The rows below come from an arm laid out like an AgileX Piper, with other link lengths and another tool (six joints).
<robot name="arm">
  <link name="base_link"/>
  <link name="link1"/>
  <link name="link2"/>
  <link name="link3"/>
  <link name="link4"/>
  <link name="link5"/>
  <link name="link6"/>
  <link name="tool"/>
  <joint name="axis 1" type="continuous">
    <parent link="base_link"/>
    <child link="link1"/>
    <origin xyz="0 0 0.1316" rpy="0 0 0"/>
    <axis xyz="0 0 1"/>
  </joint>
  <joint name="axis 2" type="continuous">
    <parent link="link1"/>
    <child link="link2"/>
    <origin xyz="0 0 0" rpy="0 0 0"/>
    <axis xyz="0 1 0"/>
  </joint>
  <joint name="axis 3" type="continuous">
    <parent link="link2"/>
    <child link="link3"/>
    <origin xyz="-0.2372 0 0.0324" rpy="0 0 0"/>
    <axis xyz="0 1 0"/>
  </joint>
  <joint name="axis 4" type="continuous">
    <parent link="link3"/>
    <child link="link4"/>
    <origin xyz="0.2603 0 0.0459" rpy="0 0 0"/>
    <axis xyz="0.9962 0 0.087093"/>
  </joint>
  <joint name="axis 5" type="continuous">
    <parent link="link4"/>
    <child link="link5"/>
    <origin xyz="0 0 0" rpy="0 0 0"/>
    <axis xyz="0 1 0"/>
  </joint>
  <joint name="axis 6" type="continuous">
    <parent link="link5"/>
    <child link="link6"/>
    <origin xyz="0.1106 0 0.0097" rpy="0 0 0"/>
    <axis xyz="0.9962 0 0.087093"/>
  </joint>
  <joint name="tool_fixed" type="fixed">
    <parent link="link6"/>
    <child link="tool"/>
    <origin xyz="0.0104 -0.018 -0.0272" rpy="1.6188 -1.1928 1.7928"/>
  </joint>
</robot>
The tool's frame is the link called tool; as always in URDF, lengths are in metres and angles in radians. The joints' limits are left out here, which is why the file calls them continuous.
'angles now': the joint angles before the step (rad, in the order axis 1, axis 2, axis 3, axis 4, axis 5, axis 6). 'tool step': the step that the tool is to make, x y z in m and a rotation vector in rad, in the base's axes. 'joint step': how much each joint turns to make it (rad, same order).
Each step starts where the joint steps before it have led.
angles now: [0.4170 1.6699 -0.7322 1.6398 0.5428 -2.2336]
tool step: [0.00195 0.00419 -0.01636 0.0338 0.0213 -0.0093]
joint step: [0.0000 0.0726 -0.0036 0.1272 0.0329 -0.1120]
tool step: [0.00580 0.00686 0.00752 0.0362 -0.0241 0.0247]
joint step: [0.0000 0.0049 -0.0287 0.0039 0.0355 -0.0109]
